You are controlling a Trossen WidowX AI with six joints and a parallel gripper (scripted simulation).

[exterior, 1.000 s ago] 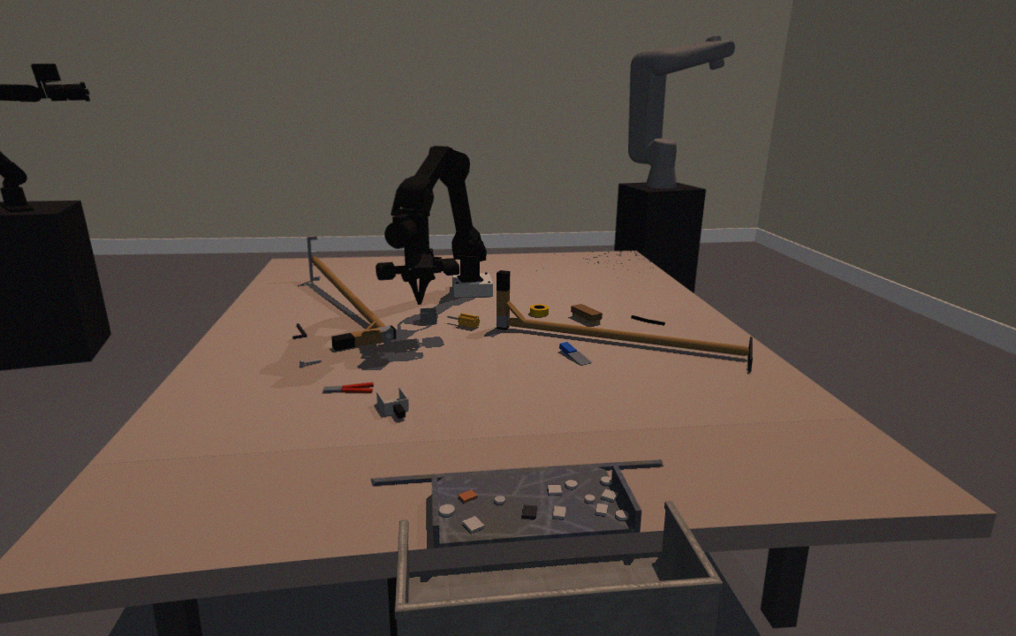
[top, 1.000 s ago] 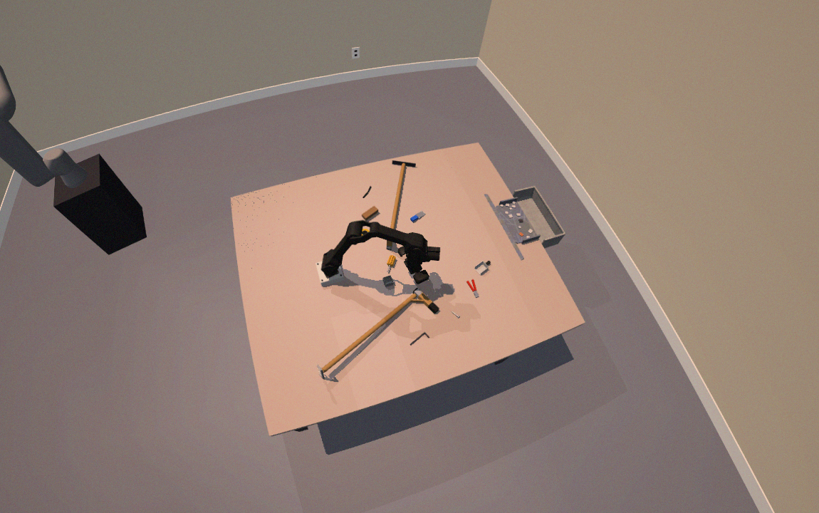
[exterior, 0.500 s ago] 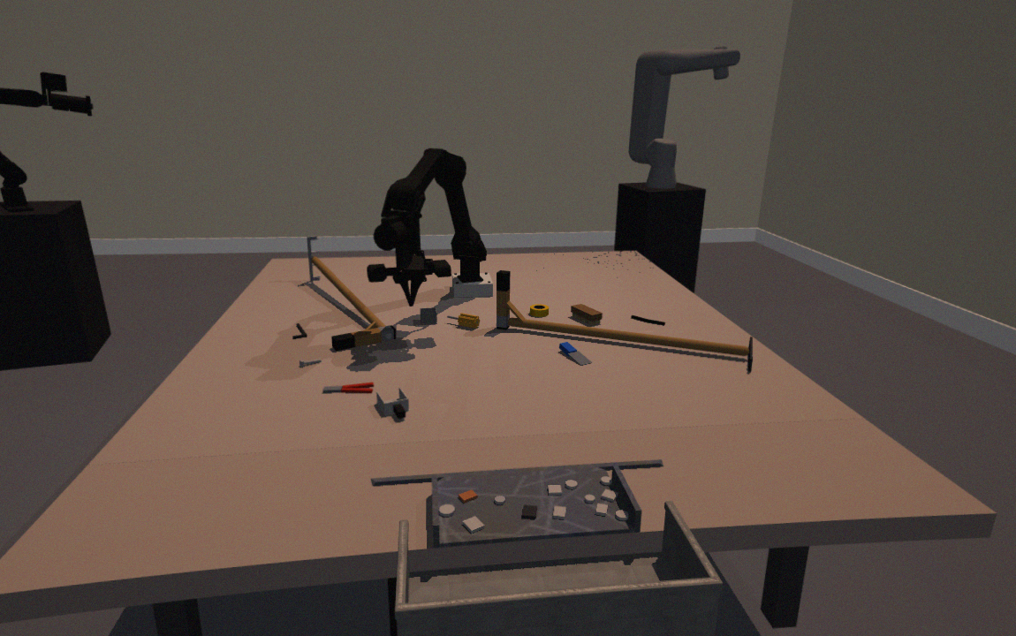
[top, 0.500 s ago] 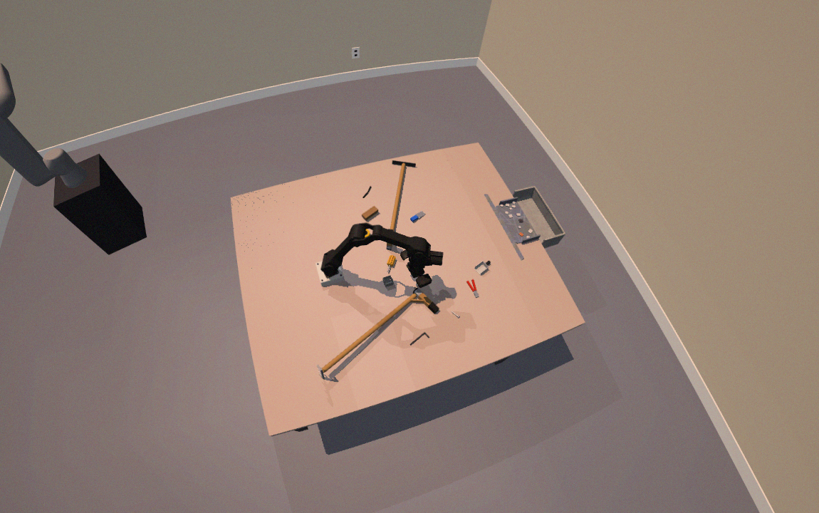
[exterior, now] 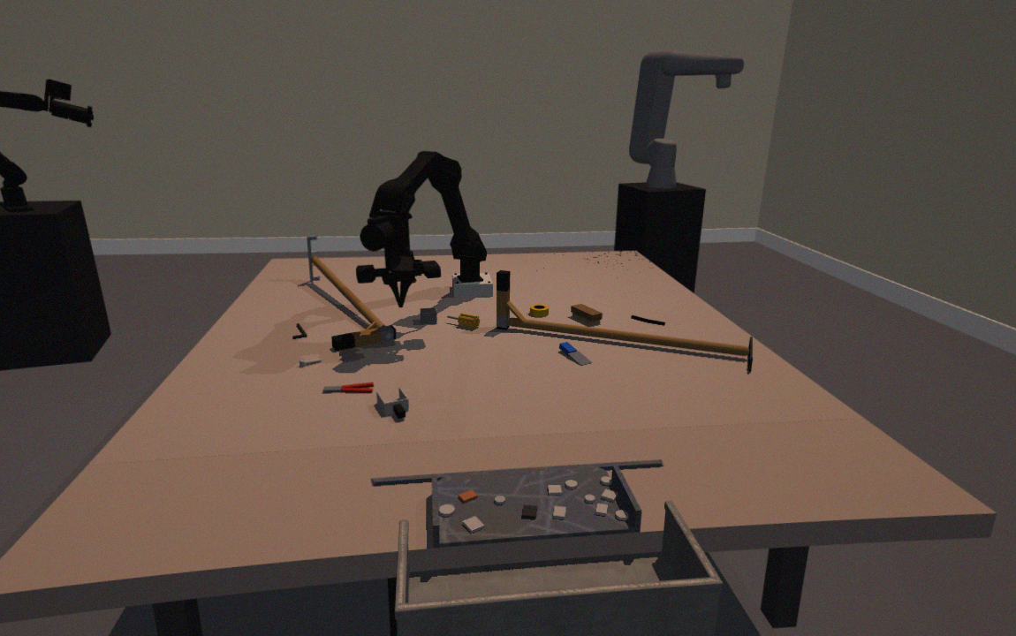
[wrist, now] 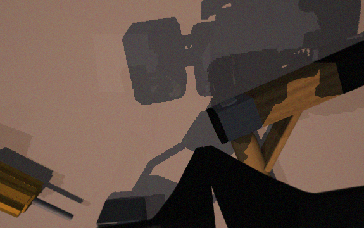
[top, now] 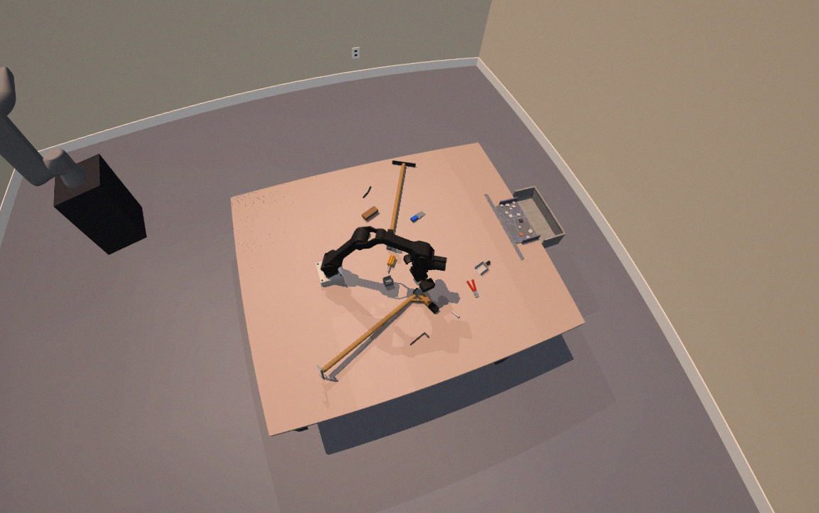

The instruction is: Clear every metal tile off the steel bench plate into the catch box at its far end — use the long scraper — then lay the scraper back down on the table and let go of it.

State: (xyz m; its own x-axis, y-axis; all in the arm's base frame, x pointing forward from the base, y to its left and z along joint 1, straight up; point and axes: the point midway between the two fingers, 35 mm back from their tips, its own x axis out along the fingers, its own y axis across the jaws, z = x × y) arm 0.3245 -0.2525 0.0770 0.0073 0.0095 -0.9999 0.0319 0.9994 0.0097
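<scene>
The long scraper lies 170 mm ahead of my gripper tip, 480 mm to the left of it and 20 mm below it. From my gripper tip the other things lie so: grey cube: 100 mm behind, 80 mm to the left, 70 mm below; then black hex key: 100 mm behind, 230 mm to the right, 80 mm below; then yellow pronged part: 40 mm behind, 170 mm to the left, 60 mm below.
</scene>
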